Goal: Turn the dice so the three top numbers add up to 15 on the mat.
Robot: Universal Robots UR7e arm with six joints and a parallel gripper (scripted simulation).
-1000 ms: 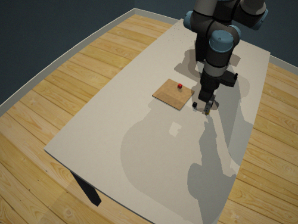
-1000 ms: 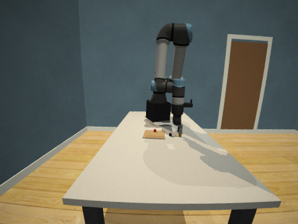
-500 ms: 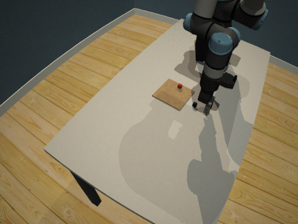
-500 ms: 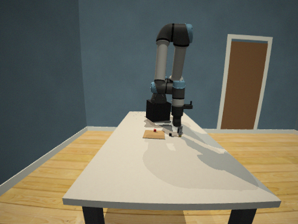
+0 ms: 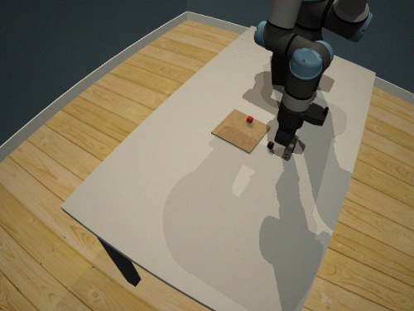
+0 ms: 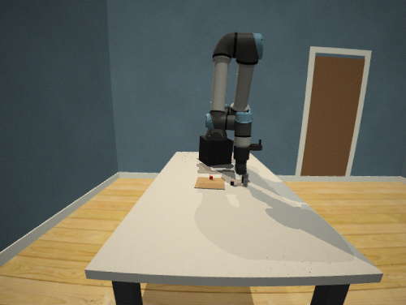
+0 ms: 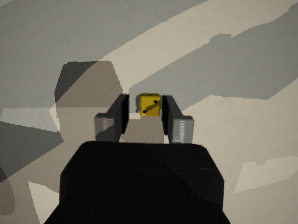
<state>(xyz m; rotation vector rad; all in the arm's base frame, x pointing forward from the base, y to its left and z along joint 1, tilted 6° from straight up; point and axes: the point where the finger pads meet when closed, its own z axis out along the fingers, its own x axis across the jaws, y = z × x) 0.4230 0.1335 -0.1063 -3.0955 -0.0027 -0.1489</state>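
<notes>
Right now my hand is 10 mm above the yellow die. Round my hand: black die 60 mm to the right, 10 mm below; red die 60 mm behind, 160 mm to the right, 10 mm below; brown mat 20 mm behind, 170 mm to the right, 20 mm below.
</notes>
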